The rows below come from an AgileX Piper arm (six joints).
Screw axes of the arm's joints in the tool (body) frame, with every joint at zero. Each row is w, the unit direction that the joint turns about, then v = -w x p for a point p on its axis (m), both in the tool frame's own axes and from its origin. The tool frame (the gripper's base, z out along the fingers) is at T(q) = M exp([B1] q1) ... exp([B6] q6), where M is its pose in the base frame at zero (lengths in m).
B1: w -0.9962 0 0.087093 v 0 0.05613 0
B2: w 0 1 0 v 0.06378 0 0.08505
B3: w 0 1 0 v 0.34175 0 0.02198
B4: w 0 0 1 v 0 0 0
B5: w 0 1 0 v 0.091 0 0
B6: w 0 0 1 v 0 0 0
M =
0.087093 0 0.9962 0.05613
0 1 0 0
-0.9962 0 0.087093 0.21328
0 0 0 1
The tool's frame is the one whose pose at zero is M.
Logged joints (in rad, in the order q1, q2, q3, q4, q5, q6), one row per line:
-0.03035 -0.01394 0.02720 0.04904 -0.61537 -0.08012
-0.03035 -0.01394 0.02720 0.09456 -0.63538 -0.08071
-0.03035 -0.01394 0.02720 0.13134 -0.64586 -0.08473
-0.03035 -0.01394 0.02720 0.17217 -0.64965 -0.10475
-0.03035 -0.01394 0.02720 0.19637 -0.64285 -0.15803
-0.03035 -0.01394 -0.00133 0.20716 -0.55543 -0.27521
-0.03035 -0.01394 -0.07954 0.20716 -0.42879 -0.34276
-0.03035 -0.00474 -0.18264 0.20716 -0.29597 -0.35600
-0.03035 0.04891 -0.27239 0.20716 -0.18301 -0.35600
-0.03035 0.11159 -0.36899 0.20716 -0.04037 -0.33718
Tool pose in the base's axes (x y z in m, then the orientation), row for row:
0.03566 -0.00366 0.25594 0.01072 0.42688 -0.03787 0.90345
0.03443 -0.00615 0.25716 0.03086 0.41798 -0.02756 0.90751
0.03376 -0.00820 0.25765 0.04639 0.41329 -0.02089 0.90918
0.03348 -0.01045 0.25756 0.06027 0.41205 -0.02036 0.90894
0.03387 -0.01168 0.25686 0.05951 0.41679 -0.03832 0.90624
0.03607 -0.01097 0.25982 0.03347 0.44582 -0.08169 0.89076
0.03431 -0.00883 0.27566 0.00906 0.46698 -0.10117 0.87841
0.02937 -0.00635 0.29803 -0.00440 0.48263 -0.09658 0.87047
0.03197 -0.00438 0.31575 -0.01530 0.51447 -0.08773 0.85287
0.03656 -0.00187 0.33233 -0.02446 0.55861 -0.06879 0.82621
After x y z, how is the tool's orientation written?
As a quaternion, x y z w.
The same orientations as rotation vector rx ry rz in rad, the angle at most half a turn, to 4 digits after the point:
0.0222 0.8823 -0.0783
0.0637 0.8627 -0.0569
0.0957 0.8525 -0.0431
0.1243 0.8501 -0.0420
0.1229 0.8607 -0.0791
0.0695 0.9256 -0.1696
0.0189 0.9738 -0.2110
-0.0092 1.0092 -0.2020
-0.0322 1.0826 -0.1846
-0.0520 1.1868 -0.1461

